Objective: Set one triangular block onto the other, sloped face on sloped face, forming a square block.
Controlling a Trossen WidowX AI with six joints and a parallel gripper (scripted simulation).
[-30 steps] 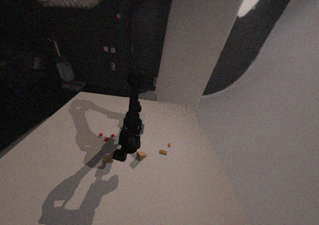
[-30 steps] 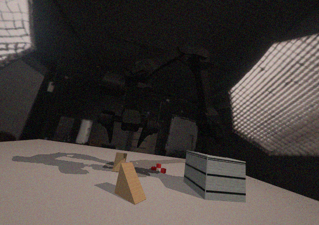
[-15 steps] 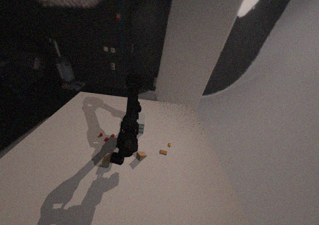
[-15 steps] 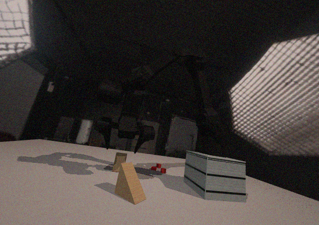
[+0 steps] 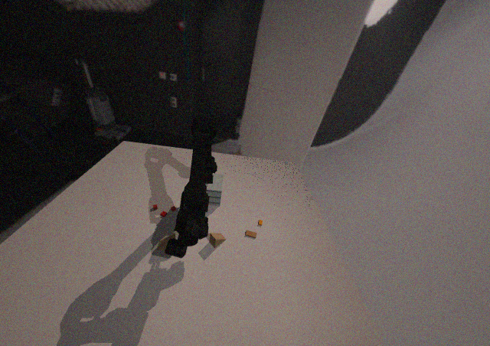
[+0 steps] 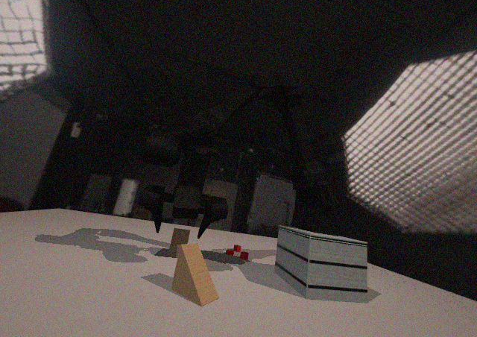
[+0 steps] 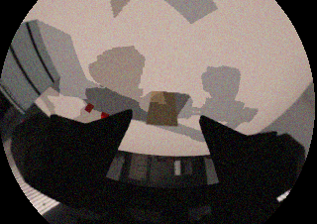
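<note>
My gripper tip is 3 cm above the tan triangular block, 2 cm to the left of it and 1 cm past it. Also, from my gripper tip: small orange piece (38 cm to the left, 12 cm behind, 4 cm below).
</note>
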